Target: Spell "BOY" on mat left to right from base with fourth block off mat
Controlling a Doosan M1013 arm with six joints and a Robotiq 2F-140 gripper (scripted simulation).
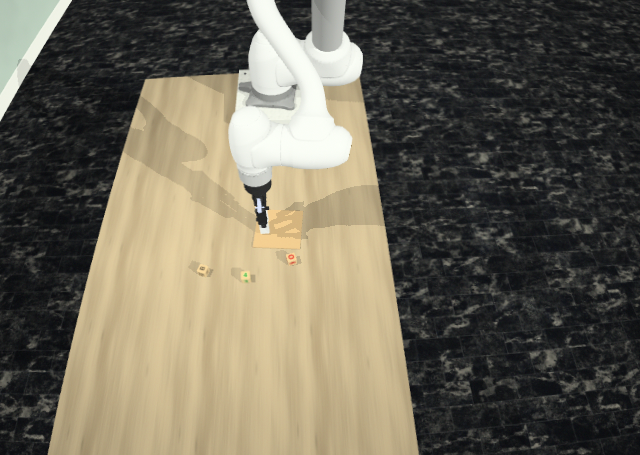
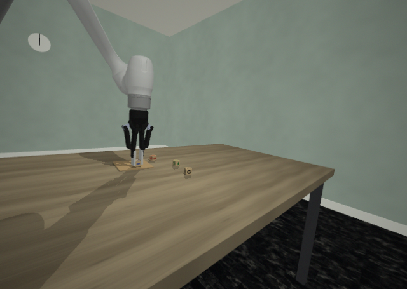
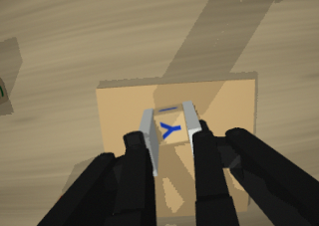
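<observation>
Now: the tan square mat 10 mm behind my hand, 40 mm to the left of it and 40 mm below it.
</observation>
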